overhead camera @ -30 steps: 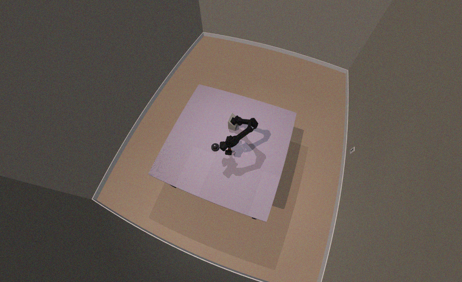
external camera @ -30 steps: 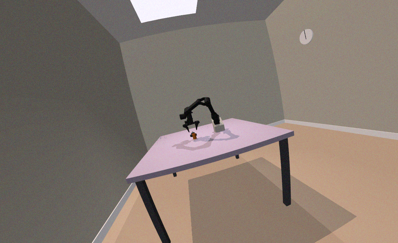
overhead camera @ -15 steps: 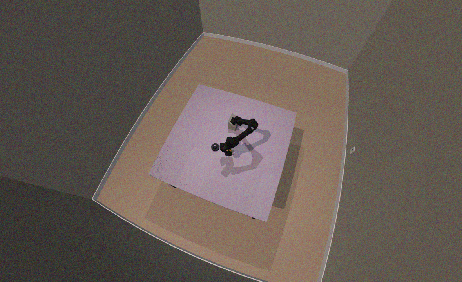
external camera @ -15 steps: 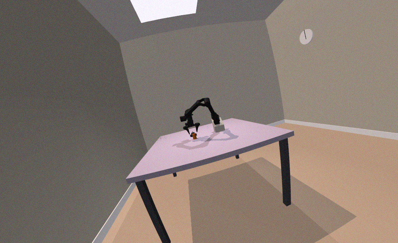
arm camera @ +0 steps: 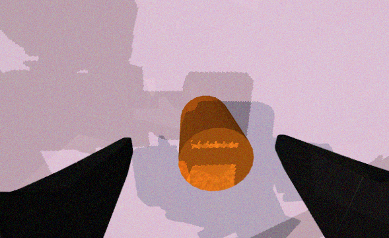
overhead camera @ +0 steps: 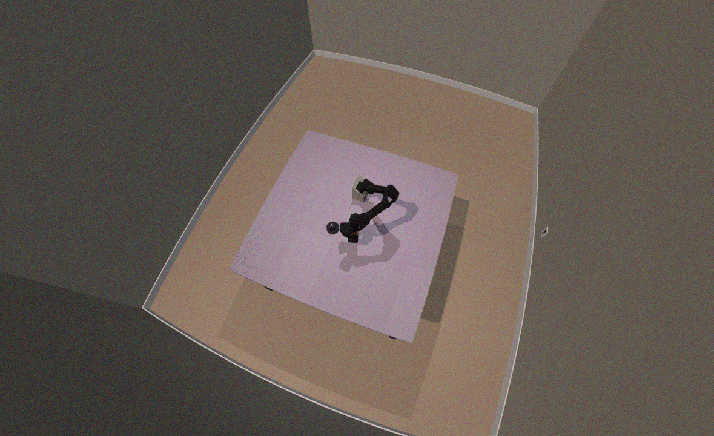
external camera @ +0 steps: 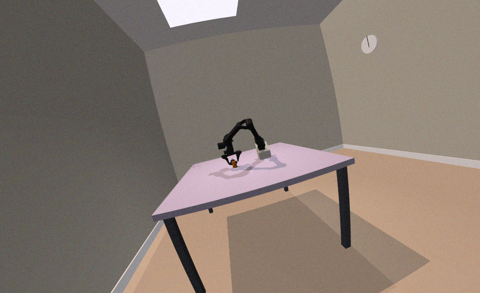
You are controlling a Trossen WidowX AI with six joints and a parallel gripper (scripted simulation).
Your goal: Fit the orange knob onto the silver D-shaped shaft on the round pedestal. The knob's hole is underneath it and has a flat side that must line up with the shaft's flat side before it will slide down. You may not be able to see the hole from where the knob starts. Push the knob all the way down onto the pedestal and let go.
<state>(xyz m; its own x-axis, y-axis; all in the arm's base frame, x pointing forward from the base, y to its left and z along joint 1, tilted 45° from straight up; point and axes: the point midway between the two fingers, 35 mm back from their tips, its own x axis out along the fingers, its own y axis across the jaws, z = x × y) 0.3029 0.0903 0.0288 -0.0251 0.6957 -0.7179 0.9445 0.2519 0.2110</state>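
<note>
The orange knob lies right at my gripper tip. Round my gripper tip: dark round pedestal 16 cm to the right, 1 cm below, 1 cm ahead.
</note>
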